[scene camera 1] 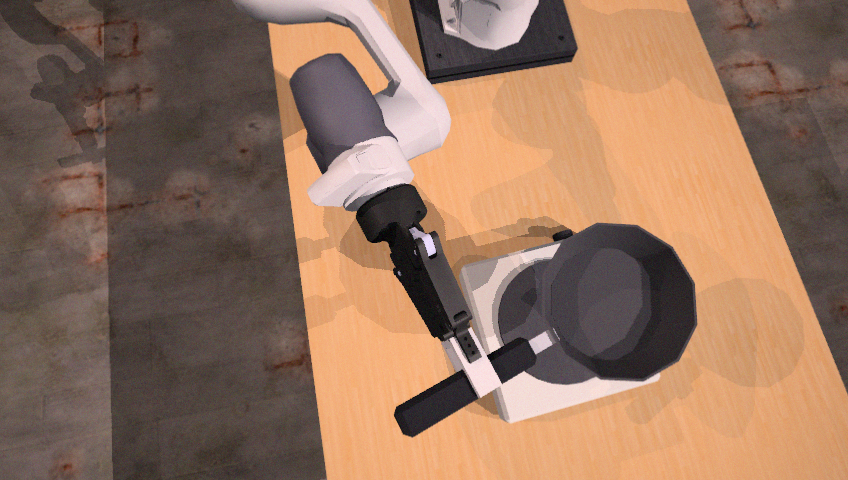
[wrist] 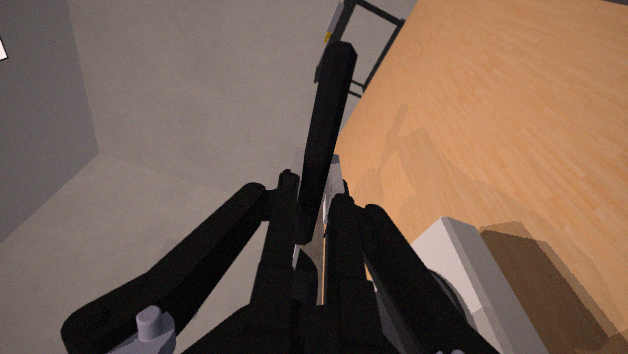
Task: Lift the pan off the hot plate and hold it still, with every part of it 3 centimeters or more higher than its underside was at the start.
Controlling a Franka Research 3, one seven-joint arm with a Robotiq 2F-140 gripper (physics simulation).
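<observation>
The dark grey pan [scene camera 1: 618,303] hangs raised above the hot plate [scene camera 1: 550,401] [wrist: 452,247], shifted to the right so that its bowl reaches past the plate's right edge. The left part of the plate's dark round disc shows uncovered. My gripper [scene camera 1: 483,375] [wrist: 314,165] is shut on the pan's black handle [scene camera 1: 437,403] [wrist: 328,100], about midway along it. The handle points down and left in the scene view, and up in the wrist view. The pan's underside and the exact height of the gap are hidden from above. The bowl looks roughly level.
The wooden table [scene camera 1: 380,440] [wrist: 500,100] lies under the hot plate, with shadows of the arm and pan on it. A small black knob [scene camera 1: 562,236] is at the plate's back edge. The robot's black base plate [scene camera 1: 505,66] is at the back of the table.
</observation>
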